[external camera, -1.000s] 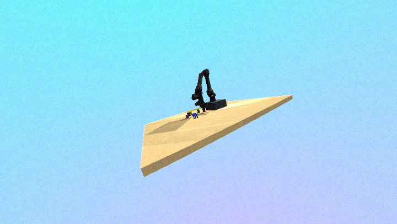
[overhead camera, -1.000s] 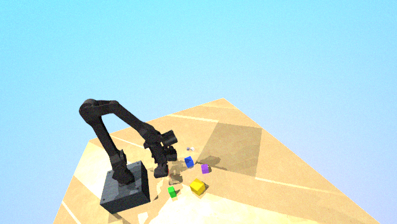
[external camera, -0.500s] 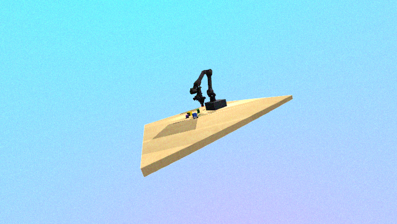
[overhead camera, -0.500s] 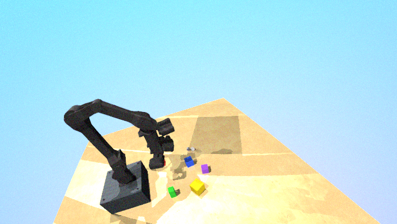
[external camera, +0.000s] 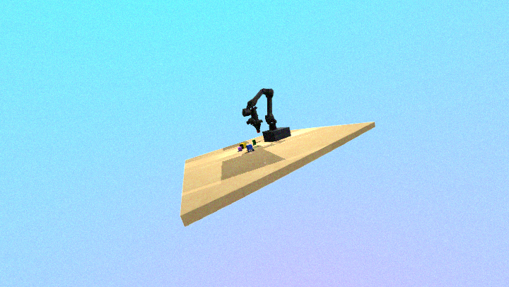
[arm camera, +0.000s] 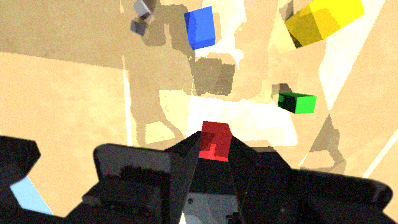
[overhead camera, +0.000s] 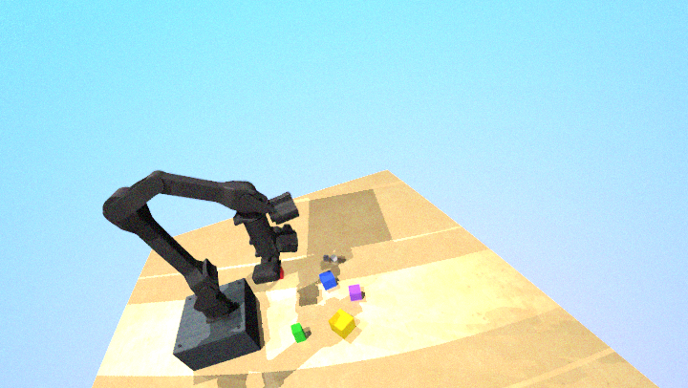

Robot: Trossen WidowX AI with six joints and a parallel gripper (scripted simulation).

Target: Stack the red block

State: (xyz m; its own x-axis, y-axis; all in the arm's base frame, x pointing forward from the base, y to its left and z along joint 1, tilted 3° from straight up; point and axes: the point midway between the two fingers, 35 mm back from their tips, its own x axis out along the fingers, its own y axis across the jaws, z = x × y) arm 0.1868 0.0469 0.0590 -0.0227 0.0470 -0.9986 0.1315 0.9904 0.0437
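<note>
My gripper tip is 150 mm to the left of the yellow block, 130 mm short of it and 100 mm above it. Round my gripper tip: purple block (190 mm ahead, 110 mm below, 60 mm to the right); then red block (right at my gripper tip); then blue block (130 mm ahead, 100 mm below, 20 mm to the left).
</note>
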